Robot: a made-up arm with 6 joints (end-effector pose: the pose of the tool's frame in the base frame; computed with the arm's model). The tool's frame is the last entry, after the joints.
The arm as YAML. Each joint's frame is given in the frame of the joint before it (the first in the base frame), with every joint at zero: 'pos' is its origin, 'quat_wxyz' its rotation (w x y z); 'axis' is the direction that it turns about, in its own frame. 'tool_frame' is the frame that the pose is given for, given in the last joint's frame.
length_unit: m
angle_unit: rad
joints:
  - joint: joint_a
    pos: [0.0, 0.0, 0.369]
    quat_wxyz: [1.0, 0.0, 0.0, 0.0]
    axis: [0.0, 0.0, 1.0]
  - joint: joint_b
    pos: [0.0, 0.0, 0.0]
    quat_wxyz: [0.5, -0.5, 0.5, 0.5]
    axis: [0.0, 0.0, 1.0]
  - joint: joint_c
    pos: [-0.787, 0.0, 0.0]
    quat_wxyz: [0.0, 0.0, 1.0, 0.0]
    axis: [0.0, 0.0, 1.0]
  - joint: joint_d
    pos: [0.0, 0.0, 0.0]
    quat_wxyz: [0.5, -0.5, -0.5, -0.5]
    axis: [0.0, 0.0, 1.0]
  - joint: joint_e
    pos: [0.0, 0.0, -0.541]
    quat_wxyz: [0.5, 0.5, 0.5, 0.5]
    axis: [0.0, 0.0, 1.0]
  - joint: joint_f
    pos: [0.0, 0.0, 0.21]
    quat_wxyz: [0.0, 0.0, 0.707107, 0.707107]
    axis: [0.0, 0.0, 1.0]
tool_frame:
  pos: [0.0, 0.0, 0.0]
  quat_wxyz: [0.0, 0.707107, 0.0, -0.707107]
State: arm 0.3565 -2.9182 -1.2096 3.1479 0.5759 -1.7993
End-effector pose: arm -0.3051 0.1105 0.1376 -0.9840 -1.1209 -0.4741
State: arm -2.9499 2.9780 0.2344 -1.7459 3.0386 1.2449
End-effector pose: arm 0.4494 0.0500 -0.4265 0.1658 -2.7177 0.2886
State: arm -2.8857 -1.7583 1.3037 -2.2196 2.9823 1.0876
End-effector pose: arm 1.2890 0.2061 0.4321 0.1980 -3.0964 -0.2615
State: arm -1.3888 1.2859 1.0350 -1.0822 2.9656 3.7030
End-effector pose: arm 0.1263 -1.2308 0.2763 -0.8186 -1.6287 1.1359
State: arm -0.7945 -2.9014 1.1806 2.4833 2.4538 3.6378
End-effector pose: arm -0.1634 0.4035 -0.9082 -1.7184 -1.0588 -1.0126
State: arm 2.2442 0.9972 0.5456 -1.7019 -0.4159 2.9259
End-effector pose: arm -0.6806 0.8091 0.3726 -0.7715 -1.3092 2.5059
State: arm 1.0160 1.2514 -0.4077 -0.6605 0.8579 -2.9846
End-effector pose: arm 0.4418 0.3981 0.0886 2.5695 0.5209 -1.0195
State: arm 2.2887 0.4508 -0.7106 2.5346 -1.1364 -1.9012
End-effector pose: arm -0.5694 0.3898 0.6288 -0.8092 -0.8172 1.6188
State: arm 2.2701 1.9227 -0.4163 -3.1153 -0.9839 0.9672
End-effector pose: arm -0.3917 0.1395 -0.2875 0.0378 1.7122 0.2175
